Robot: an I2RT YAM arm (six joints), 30 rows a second.
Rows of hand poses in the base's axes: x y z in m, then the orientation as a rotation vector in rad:
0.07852 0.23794 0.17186 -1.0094 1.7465 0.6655
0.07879 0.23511 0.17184 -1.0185 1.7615 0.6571
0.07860 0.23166 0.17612 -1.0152 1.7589 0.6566
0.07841 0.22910 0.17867 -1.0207 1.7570 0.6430
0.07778 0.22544 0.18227 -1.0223 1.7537 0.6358
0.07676 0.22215 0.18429 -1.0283 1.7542 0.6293
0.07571 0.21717 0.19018 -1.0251 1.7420 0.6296
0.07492 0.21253 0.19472 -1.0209 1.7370 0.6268
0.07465 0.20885 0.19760 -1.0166 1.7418 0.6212
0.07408 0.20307 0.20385 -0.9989 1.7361 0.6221
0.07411 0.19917 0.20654 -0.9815 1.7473 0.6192
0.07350 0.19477 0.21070 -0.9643 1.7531 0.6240
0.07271 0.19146 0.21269 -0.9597 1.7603 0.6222
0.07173 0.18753 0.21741 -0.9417 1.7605 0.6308
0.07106 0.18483 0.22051 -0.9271 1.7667 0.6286
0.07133 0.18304 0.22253 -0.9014 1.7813 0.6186
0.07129 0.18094 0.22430 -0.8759 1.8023 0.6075
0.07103 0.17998 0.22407 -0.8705 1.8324 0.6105
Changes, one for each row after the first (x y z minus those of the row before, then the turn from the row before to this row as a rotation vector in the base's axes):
0.00027 -0.00283 -0.00002 -0.0160 0.0080 -0.0005
-0.00019 -0.00345 0.00428 0.0027 -0.0024 -0.0020
-0.00019 -0.00256 0.00255 -0.0089 -0.0082 -0.0021
-0.00063 -0.00366 0.00360 -0.0030 -0.0062 -0.0015
-0.00102 -0.00329 0.00202 -0.0067 -0.0027 0.0010
-0.00105 -0.00498 0.00589 0.0074 -0.0098 0.0004
-0.00079 -0.00464 0.00454 0.0031 -0.0055 -0.0031
-0.00027 -0.00368 0.00288 -0.0026 0.0010 -0.0064
-0.00057 -0.00578 0.00625 0.0126 -0.0046 -0.0104
0.00003 -0.00390 0.00269 0.0030 0.0074 -0.0153
-0.00061 -0.00440 0.00416 0.0092 0.0068 -0.0105
-0.00079 -0.00331 0.00199 -0.0016 0.0050 -0.0053
-0.00098 -0.00393 0.00472 0.0140 0.0041 -0.0083
-0.00067 -0.00270 0.00310 0.0039 0.0040 -0.0120
0.00027 -0.00179 0.00202 0.0019 0.0075 -0.0247
-0.00004 -0.00210 0.00177 -0.0016 0.0126 -0.0260
-0.00026 -0.00096 -0.00023 -0.0082 0.0269 -0.0069

